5 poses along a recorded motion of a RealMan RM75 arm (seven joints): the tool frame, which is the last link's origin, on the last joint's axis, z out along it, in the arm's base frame.
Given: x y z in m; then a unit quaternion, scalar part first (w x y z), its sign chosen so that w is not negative.
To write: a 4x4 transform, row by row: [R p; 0 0 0 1], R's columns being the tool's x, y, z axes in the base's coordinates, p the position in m. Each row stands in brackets. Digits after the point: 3 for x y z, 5 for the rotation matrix.
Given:
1: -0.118, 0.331, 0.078, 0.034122, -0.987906, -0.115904, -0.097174
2: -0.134, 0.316, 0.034, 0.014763, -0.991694, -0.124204, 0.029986
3: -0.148, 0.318, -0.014, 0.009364, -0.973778, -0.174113, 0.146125
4: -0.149, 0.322, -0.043, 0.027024, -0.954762, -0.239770, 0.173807
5: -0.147, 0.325, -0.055, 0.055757, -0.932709, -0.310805, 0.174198
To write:
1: [[0.95425, 0.23564, 0.18409, -0.118], [0.22237, -0.97080, 0.08994, 0.331], [0.19991, -0.04489, -0.97879, 0.078], [0, 0, 0, 1]]
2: [[0.96735, 0.24546, -0.06314, -0.134], [0.24723, -0.96871, 0.02183, 0.316], [-0.05581, -0.03673, -0.99777, 0.034], [0, 0, 0, 1]]
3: [[0.89666, 0.33636, -0.28785, -0.148], [0.34183, -0.93919, -0.03265, 0.318], [-0.28133, -0.06912, -0.95712, -0.014], [0, 0, 0, 1]]
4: [[0.82460, 0.44845, -0.34485, -0.149], [0.46724, -0.88356, -0.03174, 0.322], [-0.31893, -0.13495, -0.93812, -0.043], [0, 0, 0, 1]]
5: [[0.74611, 0.56036, -0.35961, -0.147], [0.59921, -0.80058, -0.00427, 0.325], [-0.29029, -0.21229, -0.93309, -0.055], [0, 0, 0, 1]]
